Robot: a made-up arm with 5 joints.
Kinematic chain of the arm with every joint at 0, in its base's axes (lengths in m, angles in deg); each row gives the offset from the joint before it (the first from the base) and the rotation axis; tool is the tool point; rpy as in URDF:
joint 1: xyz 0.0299 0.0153 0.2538 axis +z
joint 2: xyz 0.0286 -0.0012 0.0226 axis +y
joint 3: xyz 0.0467 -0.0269 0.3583 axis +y
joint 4: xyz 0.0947 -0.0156 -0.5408 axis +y
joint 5: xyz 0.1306 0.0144 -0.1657 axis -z
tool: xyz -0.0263 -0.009 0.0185 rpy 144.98 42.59 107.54
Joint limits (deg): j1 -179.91..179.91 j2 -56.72..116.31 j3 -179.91..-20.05 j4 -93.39..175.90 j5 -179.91..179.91
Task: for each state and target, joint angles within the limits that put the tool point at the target. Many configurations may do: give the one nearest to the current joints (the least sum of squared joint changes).
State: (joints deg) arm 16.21 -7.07 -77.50 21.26 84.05
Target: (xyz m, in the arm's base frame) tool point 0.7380 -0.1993 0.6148
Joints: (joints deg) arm -16.52 -11.50 -65.56 23.77 82.55
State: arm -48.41 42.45 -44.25 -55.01 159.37
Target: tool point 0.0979 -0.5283 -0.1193
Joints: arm -81.61 53.84 -43.01 -49.30 160.50
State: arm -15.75 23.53 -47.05 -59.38 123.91
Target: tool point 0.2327 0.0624 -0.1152
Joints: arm 13.66 72.41 -20.05 -85.08 121.00
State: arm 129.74 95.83 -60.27 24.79 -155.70
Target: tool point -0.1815 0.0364 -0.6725
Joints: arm 179.91 115.95 -92.99 22.60 -178.98
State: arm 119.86 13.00 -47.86 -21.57 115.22
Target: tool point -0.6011 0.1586 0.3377
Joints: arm 167.35 -3.28 -34.54 -30.63 114.66
